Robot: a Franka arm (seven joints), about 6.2 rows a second.
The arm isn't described. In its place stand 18 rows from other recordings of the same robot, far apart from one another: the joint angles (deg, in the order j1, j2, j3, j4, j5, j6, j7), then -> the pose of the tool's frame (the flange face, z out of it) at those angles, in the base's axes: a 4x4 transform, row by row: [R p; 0 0 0 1], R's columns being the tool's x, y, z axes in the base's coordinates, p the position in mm.
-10.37 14.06 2.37 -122.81 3.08 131.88 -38.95 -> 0.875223 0.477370 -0.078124 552.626; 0.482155 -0.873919 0.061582 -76.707; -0.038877 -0.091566 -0.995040 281.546; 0 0 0 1
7.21 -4.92 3.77 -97.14 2.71 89.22 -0.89 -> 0.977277 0.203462 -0.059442 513.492; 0.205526 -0.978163 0.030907 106.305; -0.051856 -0.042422 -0.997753 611.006; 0 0 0 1
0.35 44.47 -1.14 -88.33 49.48 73.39 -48.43 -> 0.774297 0.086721 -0.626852 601.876; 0.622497 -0.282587 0.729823 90.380; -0.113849 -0.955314 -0.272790 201.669; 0 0 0 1
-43.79 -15.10 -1.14 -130.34 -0.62 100.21 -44.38 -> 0.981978 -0.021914 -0.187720 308.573; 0.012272 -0.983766 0.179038 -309.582; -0.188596 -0.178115 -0.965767 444.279; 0 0 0 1
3.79 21.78 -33.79 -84.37 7.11 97.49 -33.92 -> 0.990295 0.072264 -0.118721 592.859; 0.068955 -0.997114 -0.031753 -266.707; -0.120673 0.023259 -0.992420 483.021; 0 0 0 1
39.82 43.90 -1.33 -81.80 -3.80 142.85 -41.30 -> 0.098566 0.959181 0.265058 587.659; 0.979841 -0.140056 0.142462 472.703; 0.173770 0.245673 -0.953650 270.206; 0 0 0 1
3.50 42.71 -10.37 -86.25 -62.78 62.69 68.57 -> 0.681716 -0.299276 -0.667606 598.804; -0.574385 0.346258 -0.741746 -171.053; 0.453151 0.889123 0.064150 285.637; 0 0 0 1
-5.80 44.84 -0.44 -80.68 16.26 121.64 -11.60 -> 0.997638 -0.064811 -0.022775 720.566; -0.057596 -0.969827 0.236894 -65.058; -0.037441 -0.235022 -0.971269 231.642; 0 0 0 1
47.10 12.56 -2.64 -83.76 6.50 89.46 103.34 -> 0.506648 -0.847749 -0.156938 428.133; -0.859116 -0.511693 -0.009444 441.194; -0.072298 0.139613 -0.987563 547.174; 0 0 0 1
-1.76 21.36 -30.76 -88.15 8.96 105.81 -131.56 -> -0.143252 0.989240 -0.029722 583.481; 0.989468 0.142526 -0.025289 -304.089; -0.020781 -0.033032 -0.999238 462.640; 0 0 0 1
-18.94 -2.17 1.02 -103.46 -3.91 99.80 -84.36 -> 0.386665 0.921112 -0.045202 519.965; 0.919574 -0.388802 -0.056709 -174.482; -0.069810 -0.019639 -0.997367 548.578; 0 0 0 1
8.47 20.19 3.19 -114.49 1.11 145.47 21.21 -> 0.967981 -0.176897 0.178100 611.509; -0.191212 -0.979289 0.066569 124.401; 0.162636 -0.098492 -0.981758 301.442; 0 0 0 1
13.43 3.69 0.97 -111.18 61.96 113.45 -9.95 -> 0.997051 -0.071655 -0.027459 552.947; -0.017267 -0.558155 0.829557 199.328; -0.074768 -0.826637 -0.557746 477.665; 0 0 0 1
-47.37 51.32 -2.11 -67.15 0.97 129.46 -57.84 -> 0.983110 0.142595 0.114721 515.122; 0.159360 -0.975218 -0.153477 -588.290; 0.089993 0.169167 -0.981470 267.572; 0 0 0 1
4.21 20.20 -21.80 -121.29 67.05 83.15 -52.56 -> 0.993545 -0.032460 -0.108697 510.135; 0.095530 -0.277340 0.956011 -46.181; -0.061178 -0.960223 -0.272448 263.647; 0 0 0 1
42.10 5.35 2.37 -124.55 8.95 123.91 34.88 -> 0.984147 0.070139 -0.162896 378.105; 0.075406 -0.996804 0.026371 379.648; -0.160525 -0.038237 -0.986291 341.744; 0 0 0 1
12.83 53.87 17.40 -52.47 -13.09 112.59 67.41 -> 0.754810 -0.645969 0.113955 737.175; -0.655156 -0.750947 0.082753 298.354; 0.032118 -0.137121 -0.990033 342.560; 0 0 0 1
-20.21 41.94 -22.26 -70.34 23.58 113.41 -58.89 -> 0.961927 0.234708 0.140032 618.850; 0.230581 -0.972001 0.045231 -425.667; 0.146727 -0.011220 -0.989113 364.399; 0 0 0 1
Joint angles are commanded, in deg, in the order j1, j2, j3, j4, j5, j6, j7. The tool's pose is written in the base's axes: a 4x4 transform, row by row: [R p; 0 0 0 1], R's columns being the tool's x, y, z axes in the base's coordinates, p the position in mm. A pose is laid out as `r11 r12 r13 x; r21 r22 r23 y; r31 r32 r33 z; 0 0 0 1`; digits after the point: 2 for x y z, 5 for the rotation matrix.
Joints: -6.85, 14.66, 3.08, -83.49, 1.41, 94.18, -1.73
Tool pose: 0.99698 -0.04084 -0.06611 630.46; -0.03807 -0.99836 0.04266 -42.90; -0.06774 -0.04001 -0.99690 532.50; 0 0 0 1
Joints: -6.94, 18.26, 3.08, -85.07, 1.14, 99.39, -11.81
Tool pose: 0.98925 0.13070 -0.06552 648.76; 0.13355 -0.99019 0.04111 -46.31; -0.05951 -0.04942 -0.99700 486.49; 0 0 0 1
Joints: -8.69, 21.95, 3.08, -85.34, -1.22, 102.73, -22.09
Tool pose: 0.95535 0.28484 -0.07861 661.11; 0.28627 -0.95812 0.00728 -71.65; -0.07324 -0.02946 -0.99688 446.53; 0 0 0 1
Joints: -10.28, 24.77, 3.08, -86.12, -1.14, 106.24, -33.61
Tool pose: 0.89203 0.44496 -0.07933 668.30; 0.44730 -0.89428 0.01379 -91.14; -0.06481 -0.04778 -0.99675 412.06; 0 0 0 1
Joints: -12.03, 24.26, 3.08, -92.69, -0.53, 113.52, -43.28
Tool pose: 0.82493 0.56241 -0.05633 657.31; 0.56423 -0.82530 0.02288 -108.24; -0.03362 -0.05066 -0.99815 374.97; 0 0 0 1
